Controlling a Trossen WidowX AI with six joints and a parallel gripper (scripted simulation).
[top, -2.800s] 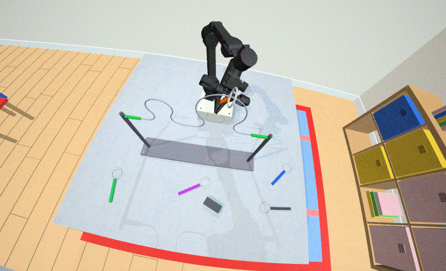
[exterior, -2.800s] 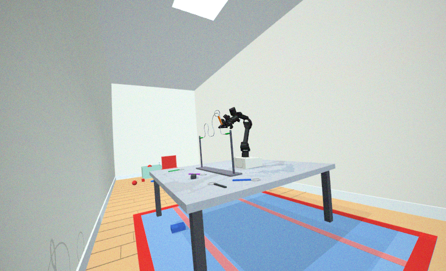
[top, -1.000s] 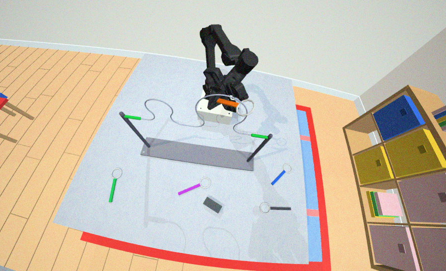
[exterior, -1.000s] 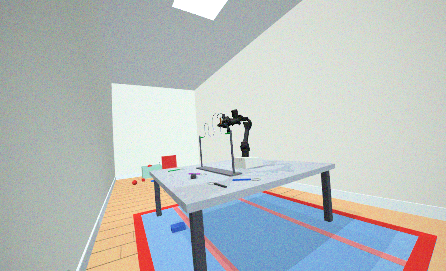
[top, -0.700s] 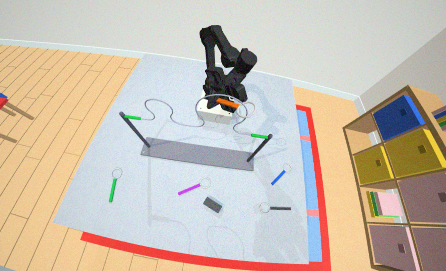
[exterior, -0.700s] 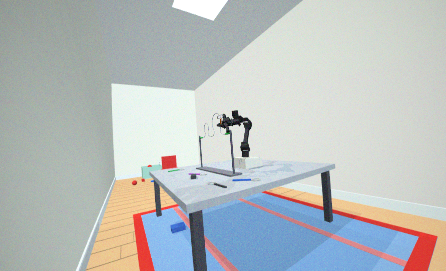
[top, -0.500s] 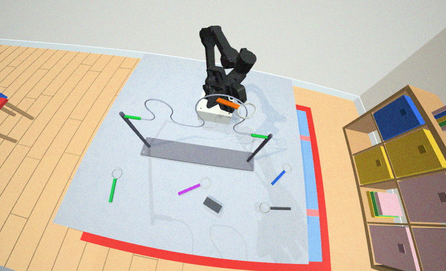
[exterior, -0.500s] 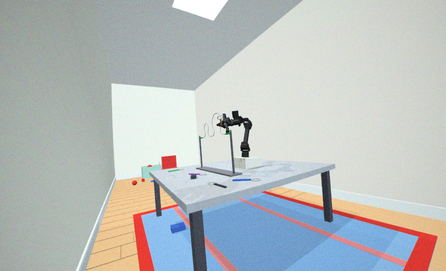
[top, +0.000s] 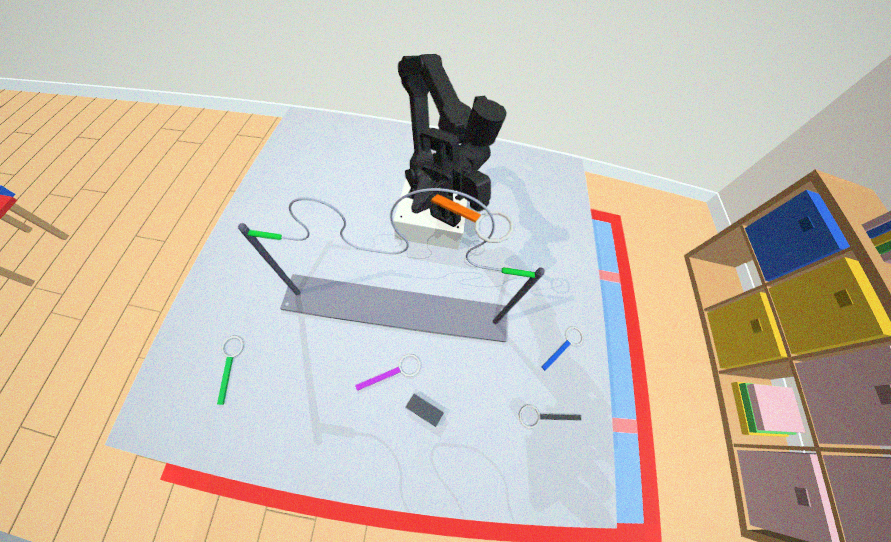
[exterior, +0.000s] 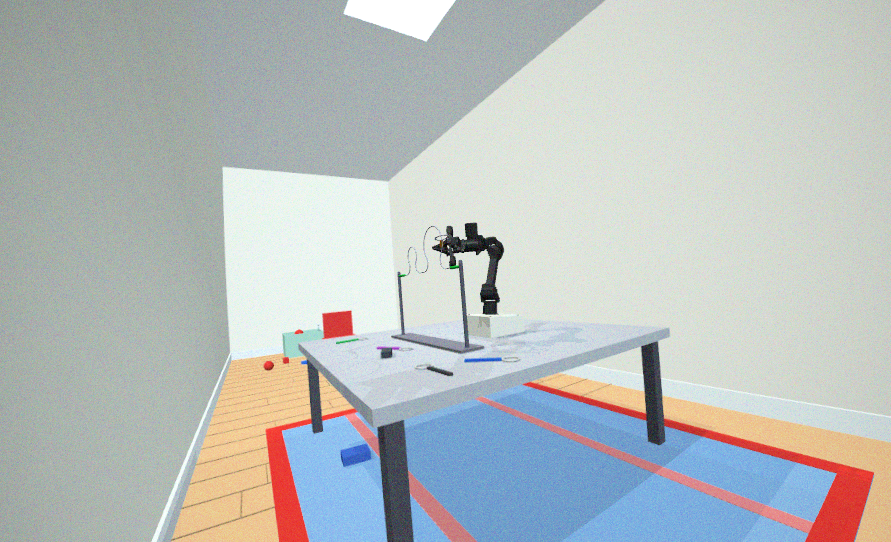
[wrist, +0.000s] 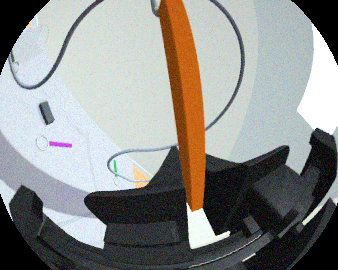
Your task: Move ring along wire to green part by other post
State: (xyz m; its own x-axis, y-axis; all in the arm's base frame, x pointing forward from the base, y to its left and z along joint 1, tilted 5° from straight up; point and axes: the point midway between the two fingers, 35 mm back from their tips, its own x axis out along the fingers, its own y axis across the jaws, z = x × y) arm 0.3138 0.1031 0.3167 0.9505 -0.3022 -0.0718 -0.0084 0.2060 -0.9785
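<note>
Now: gripper tip 1 cm past the orange-handled ring, 9 cm to the right of it and 2 cm below it. The rest, counted from my gripper tip: blue-handled ring (3 cm behind, 48 cm to the left, 43 cm below); then dark block (26 cm ahead, 13 cm to the left, 42 cm below); then purple-handled ring (20 cm ahead, 3 cm to the left, 43 cm below).
</note>
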